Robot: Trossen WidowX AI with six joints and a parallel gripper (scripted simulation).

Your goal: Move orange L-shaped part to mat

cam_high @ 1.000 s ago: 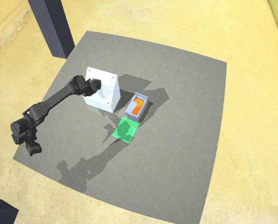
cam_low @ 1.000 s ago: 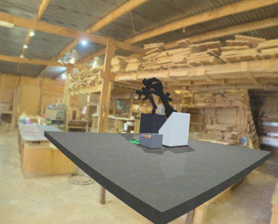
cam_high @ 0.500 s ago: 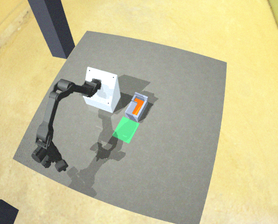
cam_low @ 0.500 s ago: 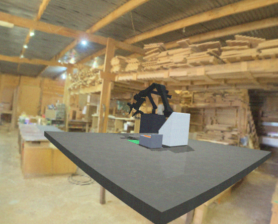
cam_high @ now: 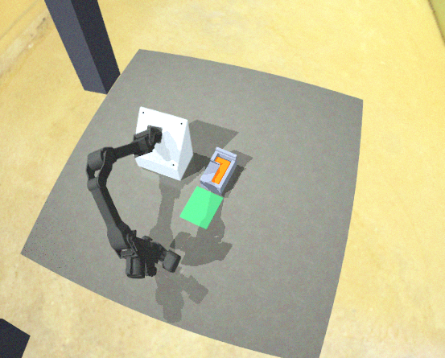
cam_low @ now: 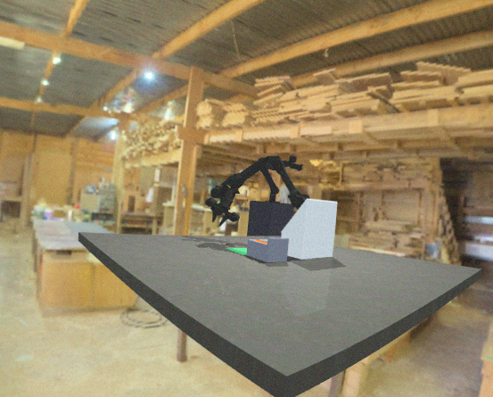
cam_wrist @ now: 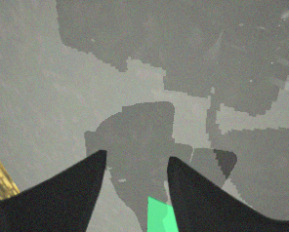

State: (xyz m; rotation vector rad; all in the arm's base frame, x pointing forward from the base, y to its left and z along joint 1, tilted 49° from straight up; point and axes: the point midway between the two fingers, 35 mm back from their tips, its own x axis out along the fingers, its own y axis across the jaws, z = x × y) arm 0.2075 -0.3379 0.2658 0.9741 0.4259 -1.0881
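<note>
My gripper tip is 41 cm to the right of the orange L-shaped part, 4 cm short of it and 4 cm above it. From my gripper tip the other things lie so: green mat 25 cm to the left, 10 cm below, 1 cm ahead.
</note>
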